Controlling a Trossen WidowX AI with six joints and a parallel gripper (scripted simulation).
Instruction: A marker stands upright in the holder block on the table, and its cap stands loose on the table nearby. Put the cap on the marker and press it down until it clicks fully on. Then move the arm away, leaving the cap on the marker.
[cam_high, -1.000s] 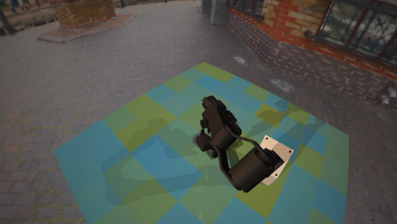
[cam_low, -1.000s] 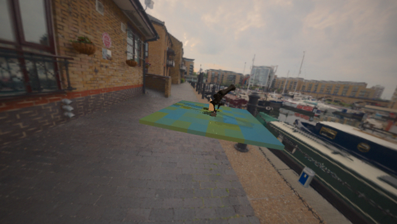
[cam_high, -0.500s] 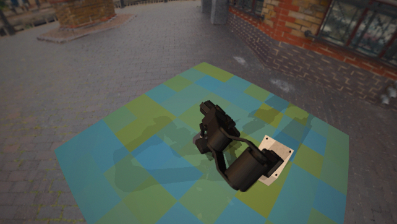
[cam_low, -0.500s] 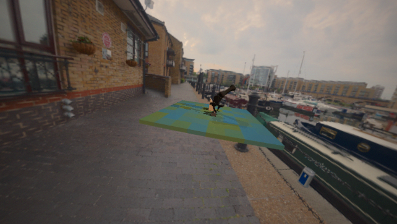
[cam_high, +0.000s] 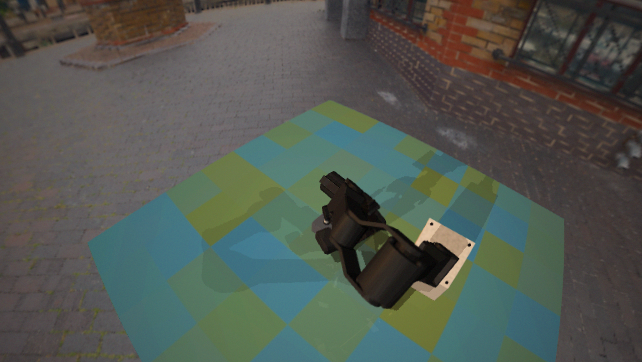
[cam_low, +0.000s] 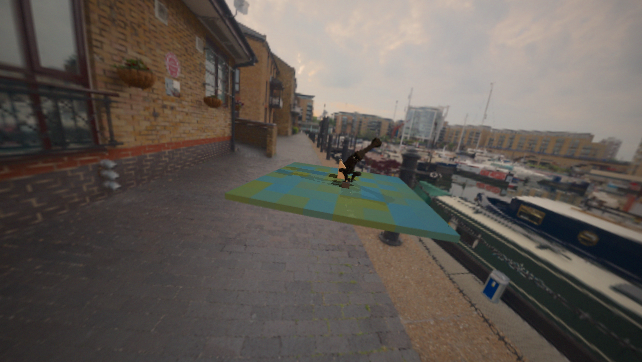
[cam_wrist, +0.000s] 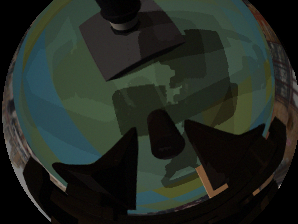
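Right now my gripper tip is 9 cm short of the holder block and 1 cm to the left of it. Also, from my gripper tip: marker cap right at my gripper tip.
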